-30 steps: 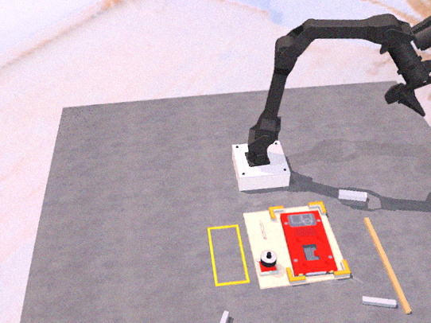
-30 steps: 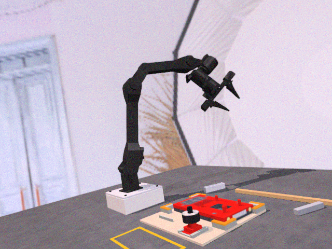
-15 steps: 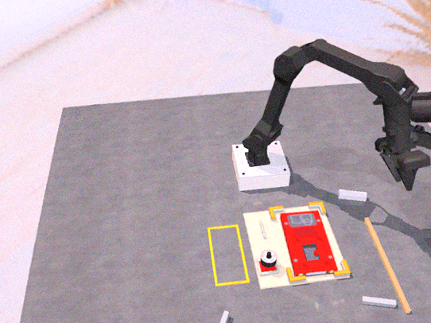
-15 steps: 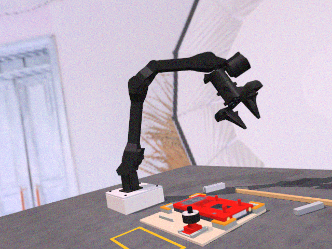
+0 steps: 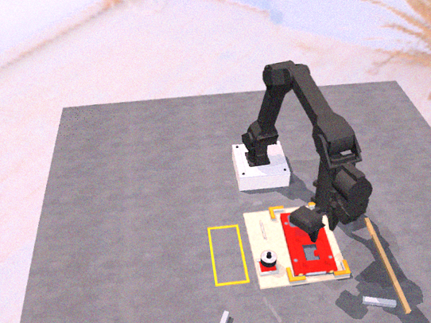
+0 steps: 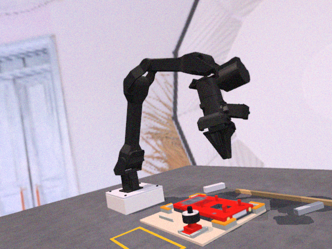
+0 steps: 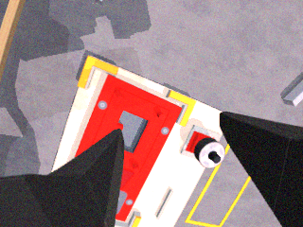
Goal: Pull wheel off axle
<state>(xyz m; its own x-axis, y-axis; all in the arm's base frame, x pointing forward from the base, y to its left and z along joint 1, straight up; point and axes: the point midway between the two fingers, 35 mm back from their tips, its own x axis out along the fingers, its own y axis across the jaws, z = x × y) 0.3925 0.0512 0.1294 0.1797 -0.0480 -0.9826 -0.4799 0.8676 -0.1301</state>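
Now: the grey wheel 4 cm behind my gripper tip, 11 cm to the right of it and 11 cm below it. The rest, counted from my gripper tip: long wooden stick: 1 cm ahead, 19 cm to the left, 14 cm below.
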